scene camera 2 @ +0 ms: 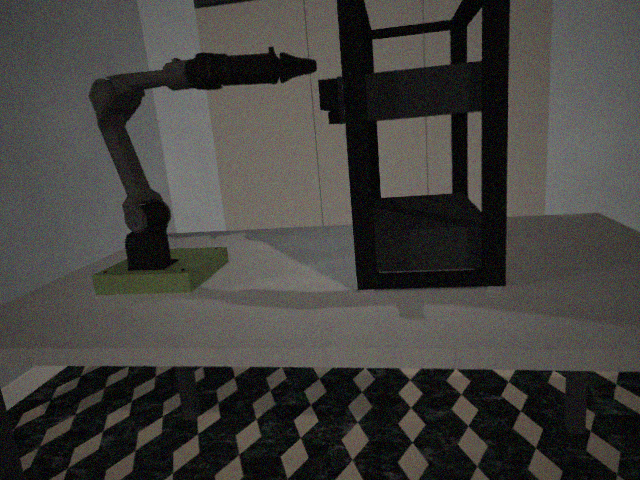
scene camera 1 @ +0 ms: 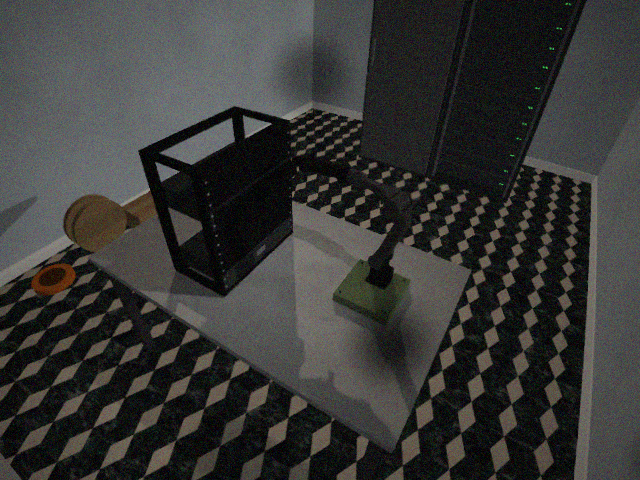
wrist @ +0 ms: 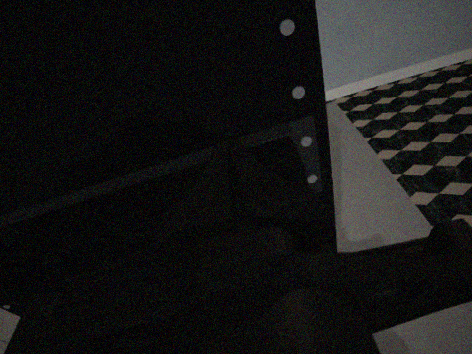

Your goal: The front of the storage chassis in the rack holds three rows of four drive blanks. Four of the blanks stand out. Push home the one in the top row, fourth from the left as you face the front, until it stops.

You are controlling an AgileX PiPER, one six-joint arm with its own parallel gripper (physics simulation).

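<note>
The storage chassis (scene camera 1: pixel 245 178) (scene camera 2: pixel 423 91) sits in the upper part of the black rack (scene camera 1: pixel 214 248) (scene camera 2: pixel 494 155). Its front is too dark to tell the rows apart in scene camera 1 or the wrist view. In scene camera 2, dark drive blanks (scene camera 2: pixel 329 95) stand out beyond the rack's front post, with a lower blank (scene camera 2: pixel 336 116) standing out less. Which blank is the top row's fourth cannot be told. My gripper (scene camera 1: pixel 296 161) (scene camera 2: pixel 314 65) (wrist: pixel 230 155) looks shut and empty. Its tips are just in front of the rack and slightly above the protruding blanks in scene camera 2.
The rack and my arm's green base (scene camera 1: pixel 369 294) (scene camera 2: pixel 142 281) stand on a grey table (scene camera 1: pixel 258 330) (scene camera 2: pixel 289 330). The rack's post with pale holes (wrist: pixel 320 60) is right of the gripper in the wrist view. A lower unit (scene camera 1: pixel 261 250) fills the rack's bottom. A tall cabinet (scene camera 1: pixel 408 77) stands behind.
</note>
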